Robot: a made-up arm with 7 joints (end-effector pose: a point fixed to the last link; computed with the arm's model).
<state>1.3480 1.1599 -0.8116 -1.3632 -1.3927 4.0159 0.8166</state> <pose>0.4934 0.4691 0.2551 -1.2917 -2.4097 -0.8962</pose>
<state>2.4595 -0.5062 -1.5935 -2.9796 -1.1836 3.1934 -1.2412</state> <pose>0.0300 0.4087 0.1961 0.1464 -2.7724 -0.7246</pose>
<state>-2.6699 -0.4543 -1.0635 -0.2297 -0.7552 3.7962 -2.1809</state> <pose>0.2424 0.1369 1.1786 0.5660 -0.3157 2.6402</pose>
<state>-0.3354 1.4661 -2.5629 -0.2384 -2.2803 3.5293 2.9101</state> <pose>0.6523 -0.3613 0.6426 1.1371 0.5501 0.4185</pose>
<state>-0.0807 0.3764 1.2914 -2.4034 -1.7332 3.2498 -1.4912</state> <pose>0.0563 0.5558 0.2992 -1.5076 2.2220 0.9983</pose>
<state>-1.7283 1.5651 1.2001 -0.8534 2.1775 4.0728 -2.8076</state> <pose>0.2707 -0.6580 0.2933 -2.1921 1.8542 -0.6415</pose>
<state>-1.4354 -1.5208 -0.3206 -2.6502 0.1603 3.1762 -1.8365</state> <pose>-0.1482 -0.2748 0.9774 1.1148 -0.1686 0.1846</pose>
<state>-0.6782 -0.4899 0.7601 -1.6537 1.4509 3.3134 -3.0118</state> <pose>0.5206 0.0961 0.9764 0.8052 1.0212 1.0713</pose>
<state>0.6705 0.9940 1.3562 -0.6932 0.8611 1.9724 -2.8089</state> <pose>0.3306 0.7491 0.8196 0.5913 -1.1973 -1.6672</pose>
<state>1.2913 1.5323 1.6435 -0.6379 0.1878 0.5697 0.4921</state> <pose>-0.1956 0.8152 0.5485 0.4846 2.0686 -2.2473</pose>
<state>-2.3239 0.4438 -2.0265 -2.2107 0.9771 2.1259 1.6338</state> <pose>-0.2137 0.6709 0.5502 -2.9358 0.2579 0.7487</pose>
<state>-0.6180 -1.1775 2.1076 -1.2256 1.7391 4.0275 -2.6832</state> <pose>-0.1485 0.7050 0.4471 0.2222 1.4379 1.8095</pose>
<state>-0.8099 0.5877 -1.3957 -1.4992 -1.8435 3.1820 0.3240</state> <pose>-0.2216 -0.6898 0.6494 1.7076 -0.0619 -0.8507</pose>
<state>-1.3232 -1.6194 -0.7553 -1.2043 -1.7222 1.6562 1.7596</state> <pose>-0.5768 0.4418 0.9393 -2.1169 -1.4072 0.9881</pose>
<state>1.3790 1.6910 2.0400 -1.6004 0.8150 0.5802 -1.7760</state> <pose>-0.5520 0.4054 0.8148 1.5690 0.5429 1.0681</pose>
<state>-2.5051 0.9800 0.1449 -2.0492 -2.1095 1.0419 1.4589</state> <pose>-0.2990 -0.3094 -0.1230 0.6534 -1.0775 -1.6915</pose>
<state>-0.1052 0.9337 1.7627 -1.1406 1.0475 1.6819 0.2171</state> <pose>0.4684 0.5827 0.9187 -0.8240 -0.7554 1.0169</pose>
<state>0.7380 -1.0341 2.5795 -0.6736 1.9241 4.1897 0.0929</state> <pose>-0.6524 -0.3189 0.6015 -1.3675 -0.6986 0.7331</pose>
